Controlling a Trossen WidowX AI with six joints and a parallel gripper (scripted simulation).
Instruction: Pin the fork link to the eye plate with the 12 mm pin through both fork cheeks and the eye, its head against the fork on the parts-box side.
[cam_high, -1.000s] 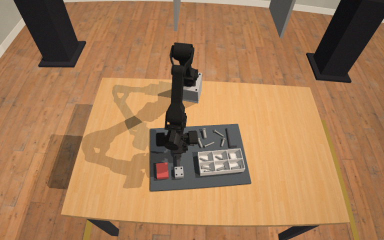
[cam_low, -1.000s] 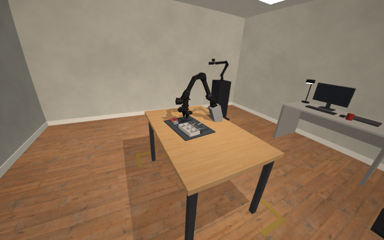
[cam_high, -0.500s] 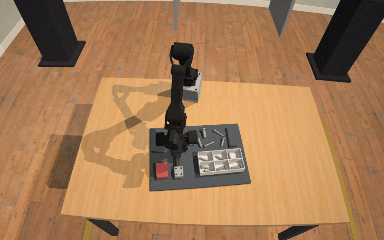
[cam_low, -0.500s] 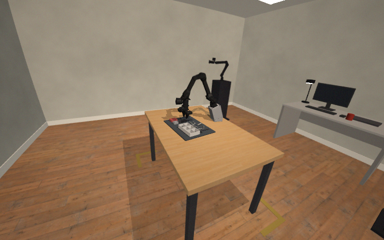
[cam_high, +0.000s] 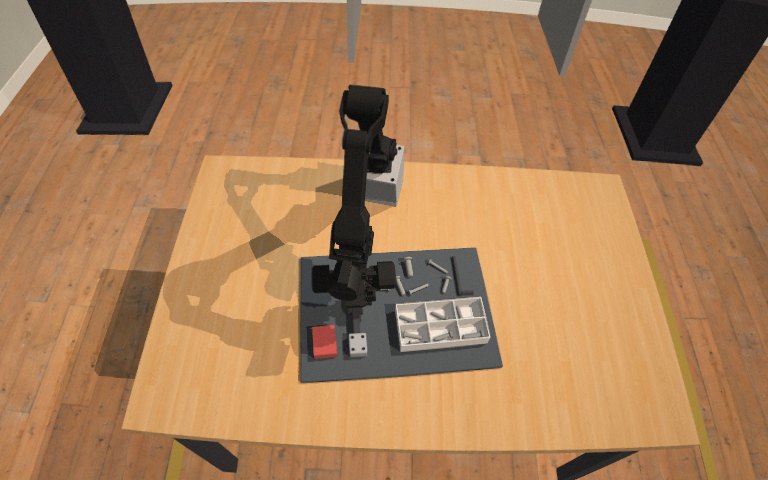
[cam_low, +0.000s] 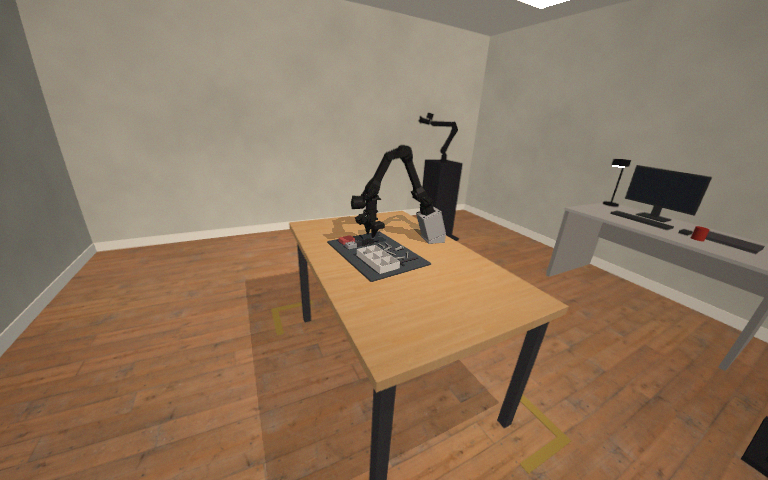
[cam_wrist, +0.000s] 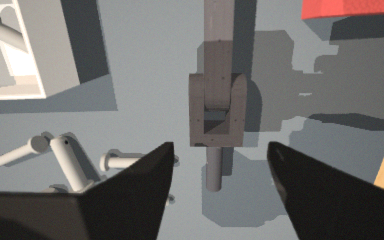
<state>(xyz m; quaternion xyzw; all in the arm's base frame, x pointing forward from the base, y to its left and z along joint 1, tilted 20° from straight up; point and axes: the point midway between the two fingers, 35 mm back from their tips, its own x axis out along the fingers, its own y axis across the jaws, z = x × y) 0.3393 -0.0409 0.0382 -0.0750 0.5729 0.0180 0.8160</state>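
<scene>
The pale pin lies 110 mm to the left of my hand, 70 mm below it and 50 mm behind it. The rest, counted from my hand: dark eye plate bar 70 mm below, 40 mm ahead, 10 mm to the left; then light grey block 120 mm ahead, 60 mm below, 10 mm to the left; then red block 110 mm ahead, 70 mm below, 60 mm to the right.
</scene>
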